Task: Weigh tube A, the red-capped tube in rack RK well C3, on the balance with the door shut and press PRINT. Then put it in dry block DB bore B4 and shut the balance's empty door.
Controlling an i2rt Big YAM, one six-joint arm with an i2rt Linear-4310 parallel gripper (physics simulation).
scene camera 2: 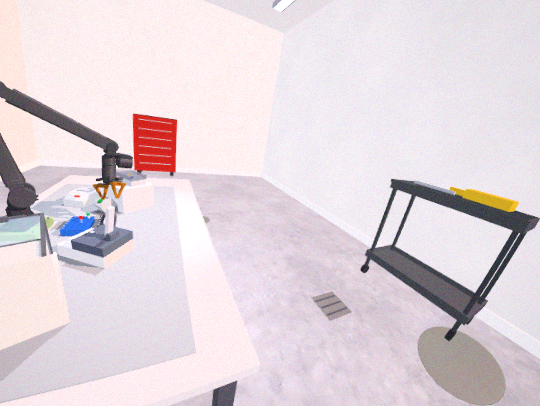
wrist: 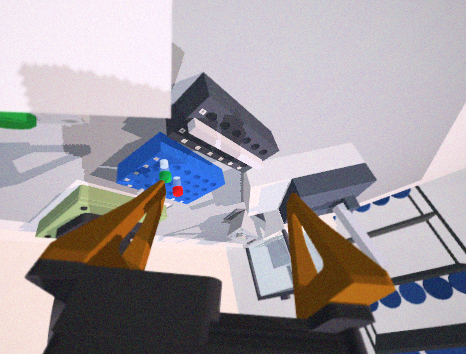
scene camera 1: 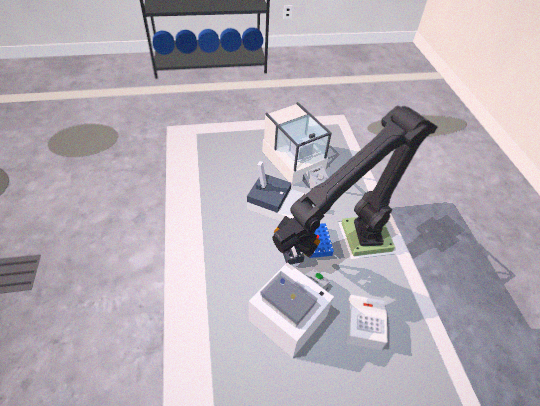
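Seen in the pictures: gripper, fingertip midpoint: (scene camera 2: 110, 199) (wrist: 227, 192); arm's base, origin of the base link: (scene camera 1: 367, 232).
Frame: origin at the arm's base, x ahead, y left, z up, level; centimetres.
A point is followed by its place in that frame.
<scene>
The red-capped tube (scene camera 1: 317, 237) @(x 20.2, y 3.3, z 2.6 cm) (scene camera 2: 80, 217) @(x 20.2, y 2.5, z 2.6 cm) (wrist: 178, 191) @(x 20.6, y 3.2, z 2.7 cm) stands in the blue rack (scene camera 1: 327, 248) @(x 16.3, y 5.8, z -1.0 cm) (scene camera 2: 75, 228) @(x 20.7, y -4.0, z 0.5 cm) (wrist: 140, 151) @(x 19.4, y 8.2, z -1.9 cm), beside a green-capped tube (scene camera 2: 88, 214) @(x 22.0, y 6.1, z 2.4 cm) (wrist: 165, 176) @(x 22.1, y 7.0, z 2.7 cm); I cannot read its well. My gripper (scene camera 2: 110, 197) @(x 30.4, y 9.2, z 9.1 cm) (wrist: 227, 192) @(x 30.4, y 9.2, z 9.1 cm) is open and empty, above and apart from the rack. In scene camera 1 the arm hides most of its fingers. A dark block with bores and a white bar (wrist: 240, 120) @(x 32.5, y 6.8, z 0.9 cm) lies beside the rack, partly hidden under the gripper in scene camera 1. The balance (scene camera 1: 269, 137) @(x 34.4, y -45.8, z 8.6 cm) (scene camera 2: 30, 295) @(x 32.5, y -51.5, z 9.1 cm) has glass panes; I cannot tell its door's state.
A dark-topped device with an upright post (scene camera 1: 270, 195) @(x 36.0, y -15.2, z 5.4 cm) (scene camera 2: 102, 241) @(x 37.2, y -22.9, z 5.4 cm) (wrist: 332, 181) @(x 38.9, y -12.1, z 3.9 cm) stands between balance and rack. A large white box (scene camera 1: 272, 322) @(x 39.5, y 37.6, z 9.9 cm) (scene camera 2: 138, 198) @(x 39.4, y 24.4, z 4.3 cm) (wrist: 90, 40) stands near the block, by a green button (scene camera 1: 319, 276) @(x 22.3, y 20.3, z 4.5 cm) (wrist: 17, 120) @(x 23.2, y 19.6, z 4.6 cm). A white keypad unit (scene camera 1: 368, 337) @(x 10.5, y 41.1, z 3.5 cm) is beyond.
</scene>
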